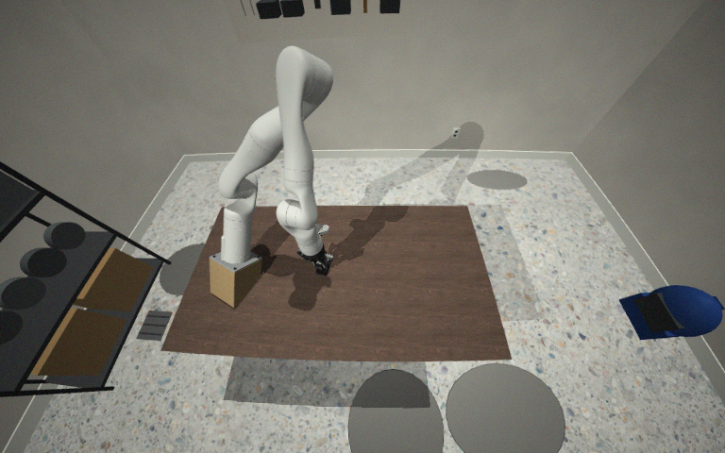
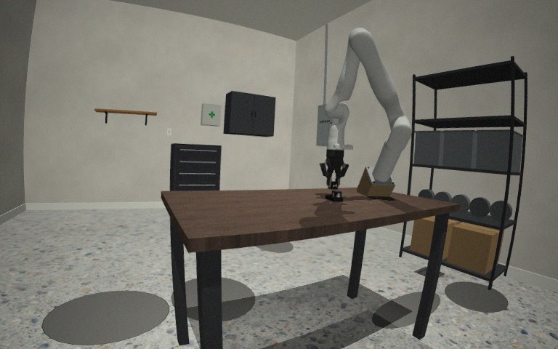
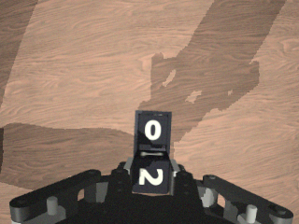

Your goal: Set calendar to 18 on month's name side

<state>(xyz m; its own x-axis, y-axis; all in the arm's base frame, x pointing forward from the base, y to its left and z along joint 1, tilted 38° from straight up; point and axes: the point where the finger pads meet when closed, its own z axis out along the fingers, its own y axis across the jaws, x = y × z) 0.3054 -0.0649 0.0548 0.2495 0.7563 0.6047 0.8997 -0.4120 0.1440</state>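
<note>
Right now my hand is 6 cm above the black calendar tray and 2 cm to the right of it.
</note>
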